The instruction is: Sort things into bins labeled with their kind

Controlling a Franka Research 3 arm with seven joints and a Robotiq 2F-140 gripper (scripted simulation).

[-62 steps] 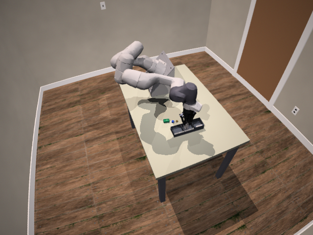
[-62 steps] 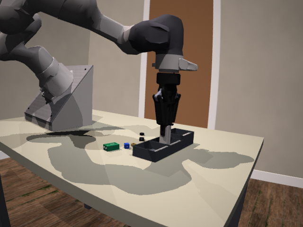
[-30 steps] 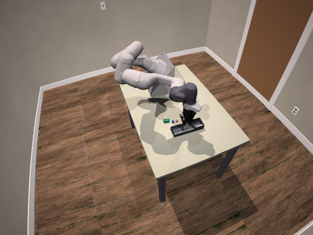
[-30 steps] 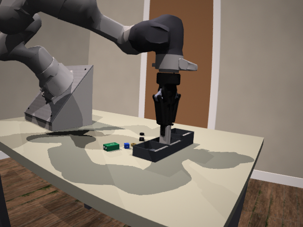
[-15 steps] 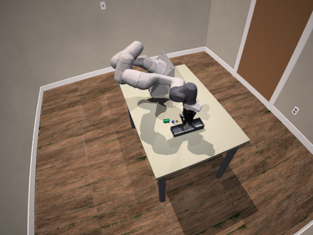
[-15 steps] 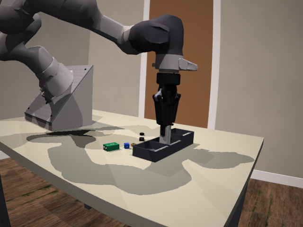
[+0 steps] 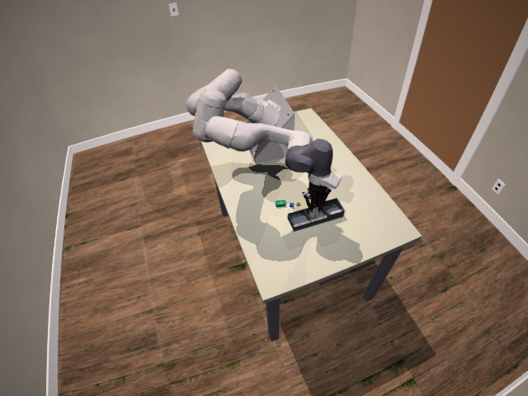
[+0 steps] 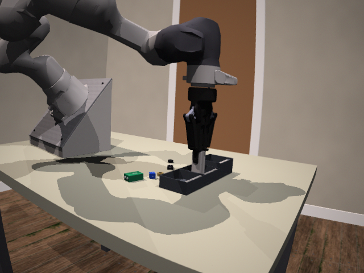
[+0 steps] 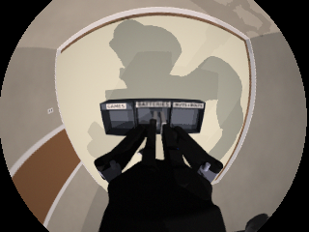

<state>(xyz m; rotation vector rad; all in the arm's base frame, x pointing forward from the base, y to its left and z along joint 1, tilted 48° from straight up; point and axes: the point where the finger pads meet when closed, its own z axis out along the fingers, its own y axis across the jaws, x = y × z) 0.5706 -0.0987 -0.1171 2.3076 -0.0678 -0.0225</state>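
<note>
Now: the joined bins 1 cm to the left of my hand and 3 cm below it. Round my hand: tan ring 10 cm behind, 4 cm to the right, 5 cm below; small blue cube 10 cm behind, 7 cm to the right, 4 cm below; small black piece 13 cm behind, 5 cm to the left, 5 cm below.
</note>
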